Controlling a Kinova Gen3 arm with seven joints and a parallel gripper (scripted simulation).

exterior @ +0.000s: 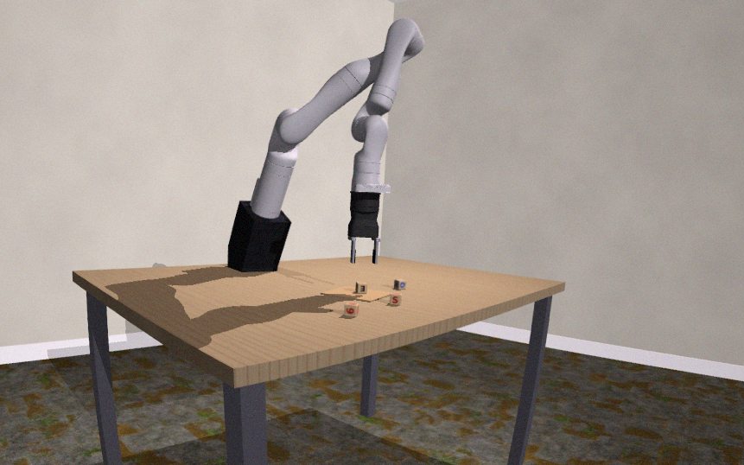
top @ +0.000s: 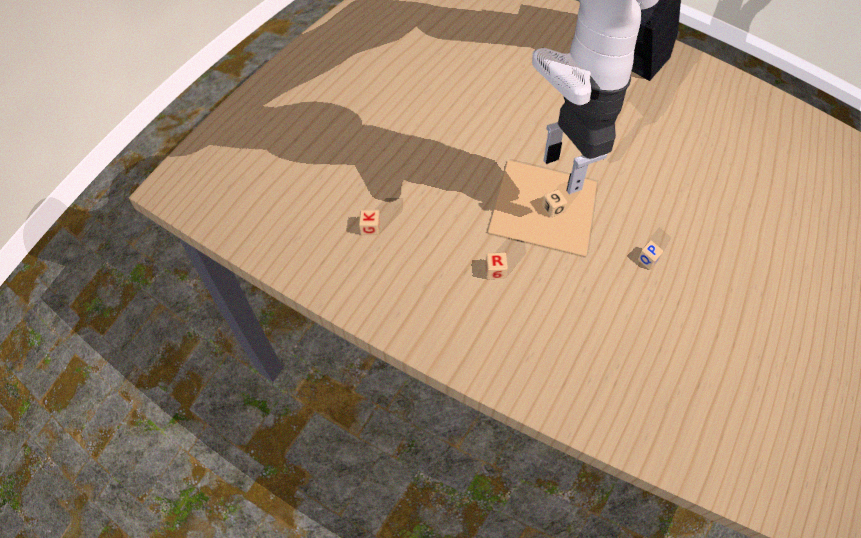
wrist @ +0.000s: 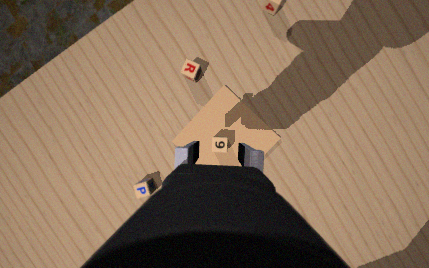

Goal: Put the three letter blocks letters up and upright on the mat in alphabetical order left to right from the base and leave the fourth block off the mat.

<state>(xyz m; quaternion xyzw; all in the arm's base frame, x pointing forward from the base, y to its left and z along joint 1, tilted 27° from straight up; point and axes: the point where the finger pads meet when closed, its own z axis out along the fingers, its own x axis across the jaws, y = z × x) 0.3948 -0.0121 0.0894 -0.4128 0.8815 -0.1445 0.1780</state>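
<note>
My hand is 8 cm above the block. The rest, counted from my hand: tan mat (1 cm to the right, 10 cm below).
</note>
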